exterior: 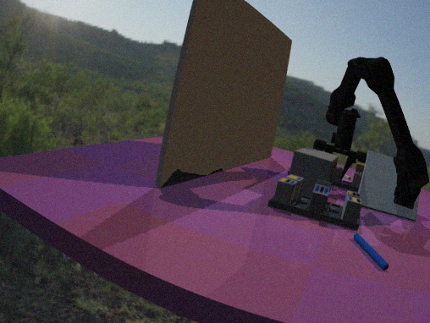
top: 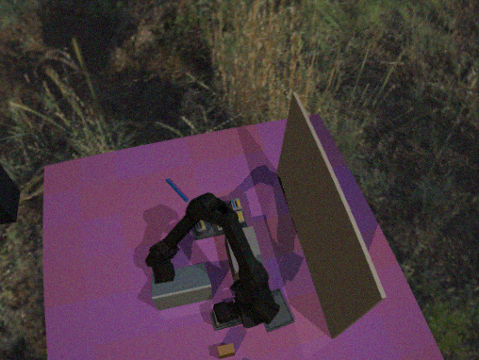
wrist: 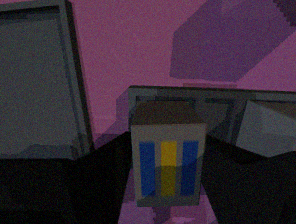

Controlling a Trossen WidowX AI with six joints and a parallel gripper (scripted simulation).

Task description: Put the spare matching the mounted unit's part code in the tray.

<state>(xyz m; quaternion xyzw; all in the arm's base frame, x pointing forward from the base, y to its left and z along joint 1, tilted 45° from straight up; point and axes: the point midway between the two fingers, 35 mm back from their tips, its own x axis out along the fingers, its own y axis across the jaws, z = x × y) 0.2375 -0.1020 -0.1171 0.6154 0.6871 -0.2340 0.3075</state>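
Now: gripper tip 12 cm to the left of the orange block, 8 cm past it and 2 cm below it. Also, from my gripper tip: blue rod 54 cm to the left, 15 cm behind, 1 cm below; tall brown board 27 cm ahead, 21 cm above, 20 cm to the left.
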